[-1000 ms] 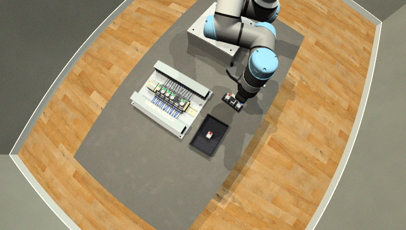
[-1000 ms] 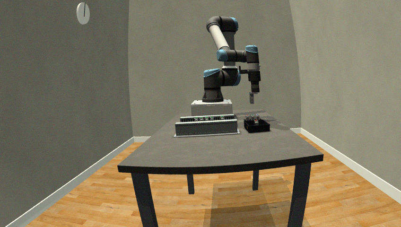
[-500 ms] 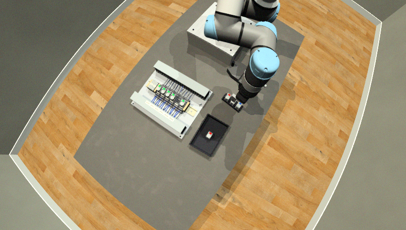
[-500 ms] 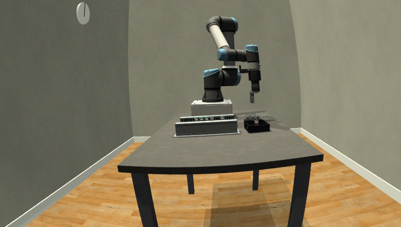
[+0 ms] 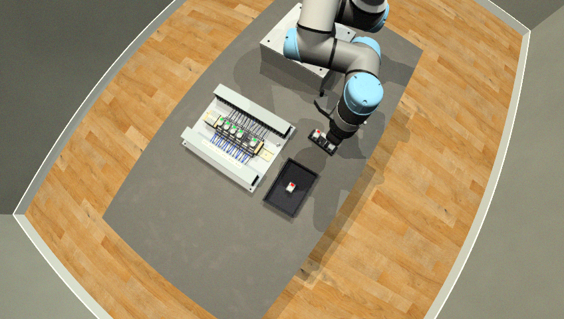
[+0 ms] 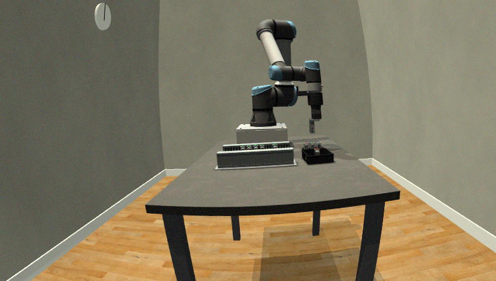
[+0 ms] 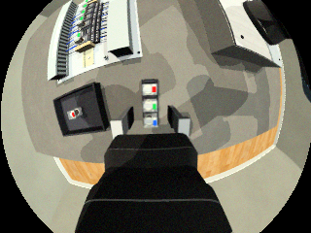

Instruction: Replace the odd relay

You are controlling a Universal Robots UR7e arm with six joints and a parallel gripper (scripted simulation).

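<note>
The black spare holder lies 10 cm below my hand. From my hand the other things lie so: tray (19 cm ahead, 9 cm below, 1 cm to the left); then panel (25 cm to the right, 17 cm ahead, 11 cm below).
</note>
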